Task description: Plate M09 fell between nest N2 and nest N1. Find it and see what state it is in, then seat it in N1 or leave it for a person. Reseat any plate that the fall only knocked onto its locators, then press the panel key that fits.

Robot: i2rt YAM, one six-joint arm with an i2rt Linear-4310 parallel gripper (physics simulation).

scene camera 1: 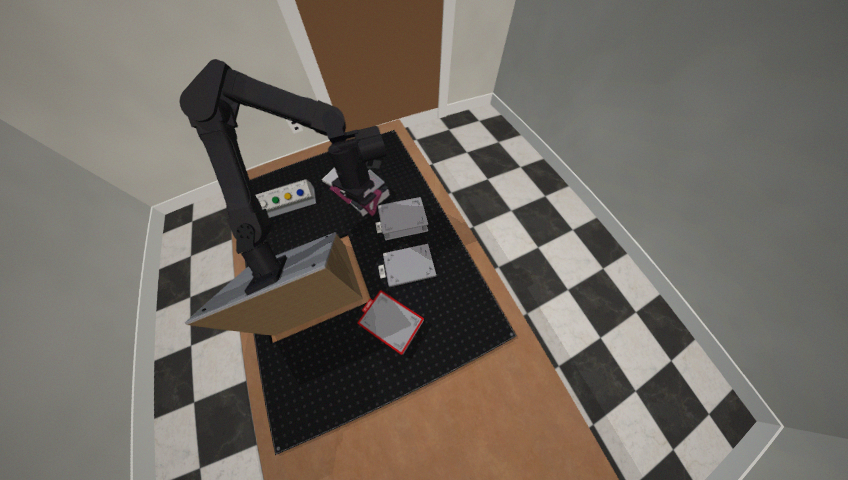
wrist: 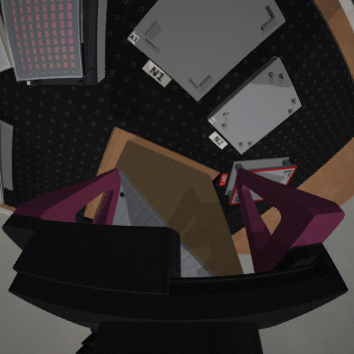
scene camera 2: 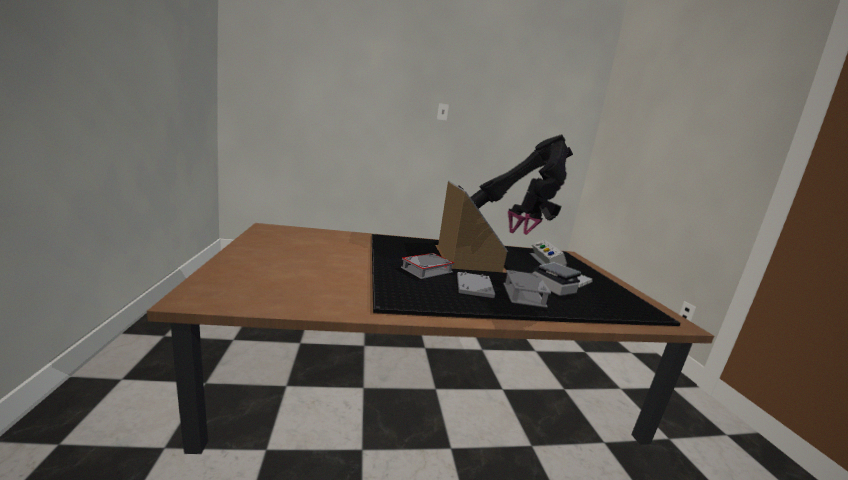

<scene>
My gripper is open, with nothing in its grasp. I also see a station N2.
My gripper is seen too in the wrist view.
</scene>
